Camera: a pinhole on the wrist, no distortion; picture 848 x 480 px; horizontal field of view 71.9 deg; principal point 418.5 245.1 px. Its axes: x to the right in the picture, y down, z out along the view. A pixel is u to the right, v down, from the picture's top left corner.
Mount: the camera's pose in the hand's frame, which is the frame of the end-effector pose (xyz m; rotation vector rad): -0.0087 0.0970 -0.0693 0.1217 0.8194 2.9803
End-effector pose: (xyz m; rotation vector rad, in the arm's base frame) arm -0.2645 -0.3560 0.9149 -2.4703 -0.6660 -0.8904
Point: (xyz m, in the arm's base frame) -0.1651 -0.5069 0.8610
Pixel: 497.7 24.5
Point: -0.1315 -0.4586 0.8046
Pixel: 487.6 266.1
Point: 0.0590 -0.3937 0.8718
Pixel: 73.3 256.8
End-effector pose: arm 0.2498 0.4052 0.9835 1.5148 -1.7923 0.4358
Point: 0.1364 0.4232 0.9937
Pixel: 415.1 451.0
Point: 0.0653 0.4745 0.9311
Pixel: 779.2 195.2
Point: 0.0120 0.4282 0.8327
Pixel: 731.1 319.8
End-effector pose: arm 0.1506 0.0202 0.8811 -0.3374 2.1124 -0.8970
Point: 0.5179 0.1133 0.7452
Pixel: 809.8 446.8
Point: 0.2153 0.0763 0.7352
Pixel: 385.3 379.1
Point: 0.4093 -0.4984 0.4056
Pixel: outside the picture
